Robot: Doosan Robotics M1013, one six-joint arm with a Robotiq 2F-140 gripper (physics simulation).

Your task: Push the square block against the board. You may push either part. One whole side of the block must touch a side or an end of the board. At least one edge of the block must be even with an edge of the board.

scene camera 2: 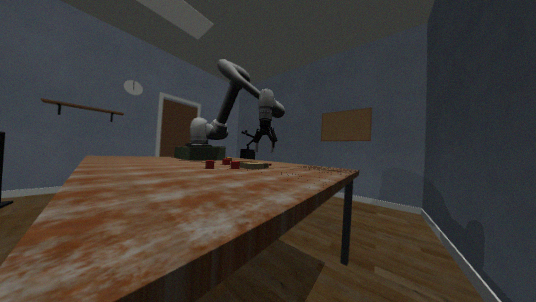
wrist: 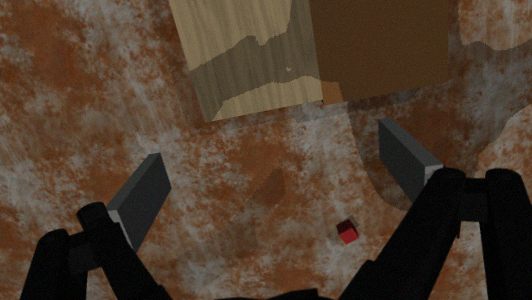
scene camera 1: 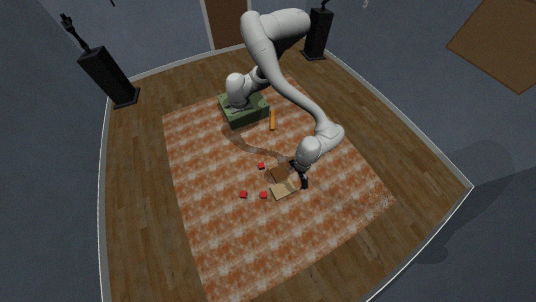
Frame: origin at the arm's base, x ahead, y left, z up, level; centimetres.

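Seen in the pictures: gripper, between the fingertips: [scene camera 2: 263, 152] [wrist: 269, 155] [scene camera 1: 295, 179]; arm's base, origin of its link: [scene camera 2: 199, 146] [scene camera 1: 240, 104].
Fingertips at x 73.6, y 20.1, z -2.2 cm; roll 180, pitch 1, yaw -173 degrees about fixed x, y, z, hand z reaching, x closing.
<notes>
Offsets run from my fingertips to a thing's top centre.
The pale wooden board {dx +1.8, dy -8.3, dz -7.0 cm} [scene camera 1: 283, 190] [scene camera 2: 254, 165] [wrist: 240, 55] lies flat on the table. The brown square block {dx -8.6, dy -6.9, dz -7.0 cm} [scene camera 1: 280, 172] [wrist: 385, 45] lies along one long side of it, and no gap shows between them in the wrist view. Their lower edges there run almost in one line; I cannot tell whether they are exactly even. The upper ends of both are cut off in that view. My gripper [scene camera 1: 298, 175] [scene camera 2: 264, 150] [wrist: 269, 155] is open and empty, above the table beside these lower edges. Its shadow crosses both parts.
Red cubes {dx -18.7, dy -17.6, dz -6.0 cm} [scene camera 1: 261, 165] {dx -2.0, dy -34.5, dz -6.0 cm} [scene camera 1: 243, 194] {dx +1.8, dy -22.0, dz -6.0 cm} [scene camera 1: 263, 195] lie near the board and block. A tiny red cube {dx -7.7, dy +13.6, dz -8.4 cm} [wrist: 347, 231] lies below the gripper in the wrist view. An orange bar {dx -58.0, dy +3.6, dz -6.9 cm} [scene camera 1: 272, 120] lies beside the green robot base [scene camera 1: 247, 116] [scene camera 2: 200, 152].
</notes>
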